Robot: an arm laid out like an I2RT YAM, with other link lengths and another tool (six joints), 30 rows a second.
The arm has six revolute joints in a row. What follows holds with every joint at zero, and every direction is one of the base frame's. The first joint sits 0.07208 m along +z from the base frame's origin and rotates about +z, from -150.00 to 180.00 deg. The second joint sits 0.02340 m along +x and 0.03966 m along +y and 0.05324 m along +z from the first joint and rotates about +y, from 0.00 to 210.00 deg. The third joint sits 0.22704 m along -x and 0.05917 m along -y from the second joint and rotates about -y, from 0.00 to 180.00 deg. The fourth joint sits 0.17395 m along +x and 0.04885 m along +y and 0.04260 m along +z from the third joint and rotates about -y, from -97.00 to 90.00 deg. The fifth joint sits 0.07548 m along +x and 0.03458 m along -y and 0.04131 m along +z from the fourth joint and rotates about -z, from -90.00 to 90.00 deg. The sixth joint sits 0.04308 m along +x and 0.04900 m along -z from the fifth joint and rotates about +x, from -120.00 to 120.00 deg. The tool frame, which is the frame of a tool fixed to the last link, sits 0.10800 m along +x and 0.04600 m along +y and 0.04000 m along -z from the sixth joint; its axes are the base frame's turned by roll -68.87, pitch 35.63 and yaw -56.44 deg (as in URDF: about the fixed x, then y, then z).
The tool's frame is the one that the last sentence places.
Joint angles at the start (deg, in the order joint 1, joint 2, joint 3, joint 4, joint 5, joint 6): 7.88, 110.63, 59.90, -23.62, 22.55, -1.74
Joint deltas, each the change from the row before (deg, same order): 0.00, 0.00, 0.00, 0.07, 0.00, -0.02; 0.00, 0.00, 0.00, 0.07, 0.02, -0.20; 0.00, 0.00, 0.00, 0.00, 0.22, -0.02; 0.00, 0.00, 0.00, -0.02, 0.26, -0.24; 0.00, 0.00, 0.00, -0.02, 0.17, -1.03; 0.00, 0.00, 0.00, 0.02, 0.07, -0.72; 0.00, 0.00, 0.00, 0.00, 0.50, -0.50; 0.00, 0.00, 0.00, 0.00, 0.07, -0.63; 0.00, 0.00, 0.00, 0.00, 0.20, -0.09; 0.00, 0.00, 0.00, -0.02, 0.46, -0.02; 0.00, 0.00, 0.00, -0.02, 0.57, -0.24; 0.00, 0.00, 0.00, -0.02, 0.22, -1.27; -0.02, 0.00, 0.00, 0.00, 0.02, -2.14; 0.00, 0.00, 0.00, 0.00, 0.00, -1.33; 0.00, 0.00, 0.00, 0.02, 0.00, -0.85; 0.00, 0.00, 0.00, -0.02, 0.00, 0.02
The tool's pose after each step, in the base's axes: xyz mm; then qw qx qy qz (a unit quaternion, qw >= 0). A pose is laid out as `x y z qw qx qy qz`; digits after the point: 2 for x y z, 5 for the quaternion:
262.65 14.30 -6.69 0.25032 -0.49536 0.82339 -0.11826
262.80 14.13 -6.65 0.25022 -0.49675 0.82256 -0.11840
262.85 13.51 -6.59 0.24940 -0.49689 0.82247 -0.12013
262.67 12.61 -6.50 0.24764 -0.49869 0.82167 -0.12184
261.90 11.33 -6.38 0.24388 -0.50628 0.81815 -0.12179
261.49 10.58 -6.29 0.24167 -0.51152 0.81559 -0.12147
261.28 8.83 -6.07 0.23837 -0.51513 0.81379 -0.12478
260.86 8.14 -5.99 0.23622 -0.51970 0.81155 -0.12449
260.85 7.53 -5.90 0.23521 -0.52033 0.81121 -0.12595
260.87 6.26 -5.72 0.23330 -0.52045 0.81113 -0.12949
260.77 4.52 -5.46 0.23029 -0.52213 0.81024 -0.13359
259.88 2.89 -5.21 0.22536 -0.53126 0.80570 -0.13348
258.47 0.99 -4.90 0.21854 -0.54636 0.79791 -0.13065
257.62 -0.12 -4.69 0.21432 -0.55573 0.79288 -0.12875
257.17 -0.83 -4.55 0.21176 -0.56166 0.78957 -0.12760
257.10 -0.83 -4.56 0.21167 -0.56154 0.78968 -0.12755

